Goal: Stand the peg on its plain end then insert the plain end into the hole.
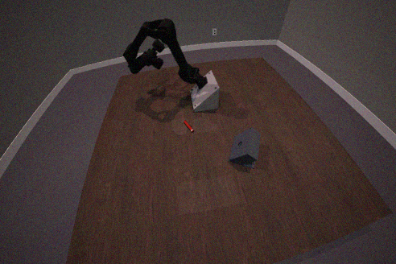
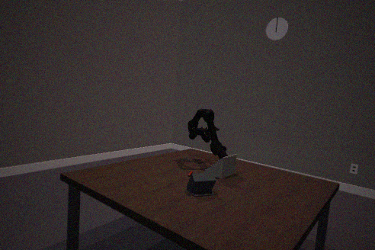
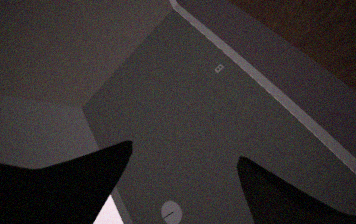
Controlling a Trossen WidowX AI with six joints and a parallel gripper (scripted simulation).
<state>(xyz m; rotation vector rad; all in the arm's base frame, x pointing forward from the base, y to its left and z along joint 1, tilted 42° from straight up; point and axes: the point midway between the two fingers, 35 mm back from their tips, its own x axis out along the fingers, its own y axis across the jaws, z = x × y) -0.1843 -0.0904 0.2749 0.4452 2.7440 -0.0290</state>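
Now: the red peg 47 cm ahead of my gripper tip, 13 cm to the left of it and 24 cm below it. Round my gripper tip: grey sloped panel (64 cm ahead, 36 cm to the left, 20 cm below).
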